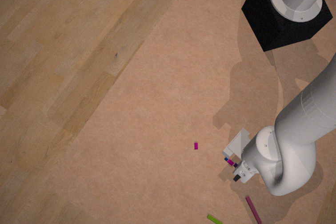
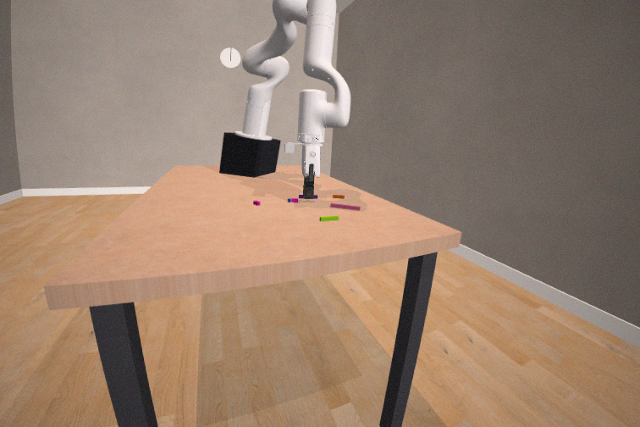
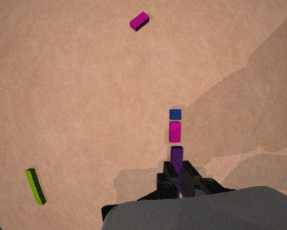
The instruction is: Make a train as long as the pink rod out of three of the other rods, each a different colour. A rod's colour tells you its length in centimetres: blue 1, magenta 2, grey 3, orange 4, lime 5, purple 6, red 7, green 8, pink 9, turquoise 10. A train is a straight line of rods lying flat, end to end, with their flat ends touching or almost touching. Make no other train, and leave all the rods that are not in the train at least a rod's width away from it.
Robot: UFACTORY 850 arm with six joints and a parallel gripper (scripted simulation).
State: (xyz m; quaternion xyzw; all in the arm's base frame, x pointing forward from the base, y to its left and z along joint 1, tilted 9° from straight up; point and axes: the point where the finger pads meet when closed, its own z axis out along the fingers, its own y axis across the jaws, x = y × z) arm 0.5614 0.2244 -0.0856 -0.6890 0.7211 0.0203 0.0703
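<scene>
The purple rod is 2 cm below my hand. Round my hand: blue rod (6 cm to the right, 3 cm below); orange rod (5 cm behind, 12 cm to the left, 3 cm below); pink rod (7 cm ahead, 10 cm to the left, 3 cm below).
</scene>
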